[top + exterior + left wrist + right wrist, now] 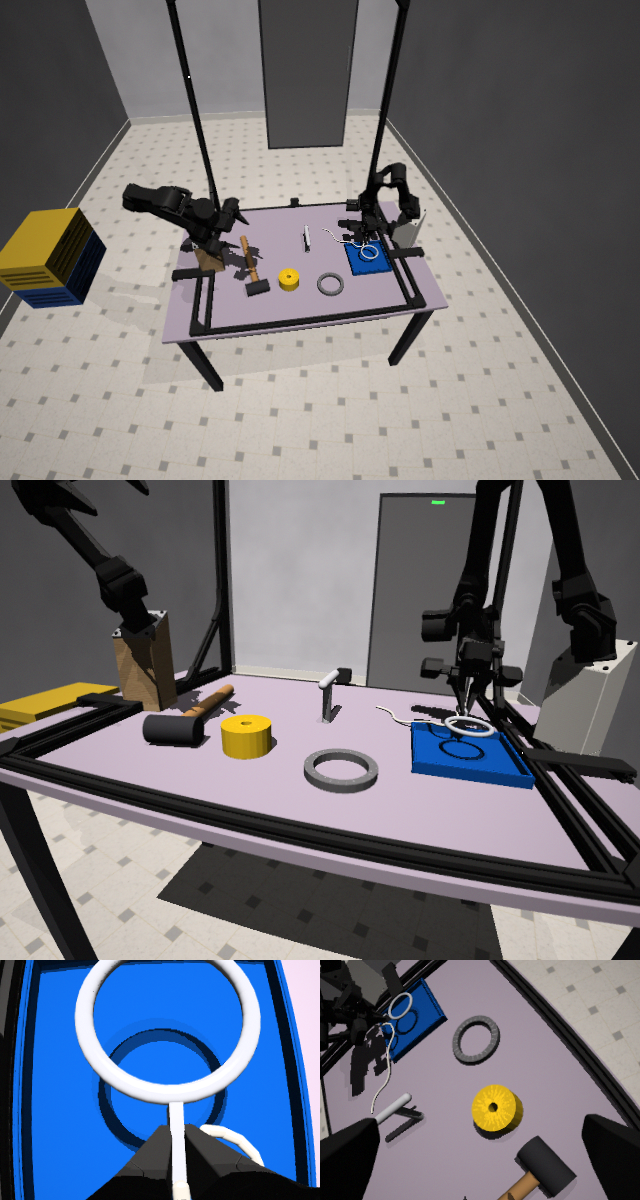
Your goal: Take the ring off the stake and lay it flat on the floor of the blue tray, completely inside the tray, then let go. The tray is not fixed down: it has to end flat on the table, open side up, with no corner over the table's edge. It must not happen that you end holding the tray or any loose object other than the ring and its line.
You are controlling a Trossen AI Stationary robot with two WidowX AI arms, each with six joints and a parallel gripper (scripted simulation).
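The blue tray lies 60 mm ahead of my left hand and 90 mm below it. The rest, counted from my left hand: yellow cylinder 140 mm ahead, 400 mm to the right, 70 mm below.
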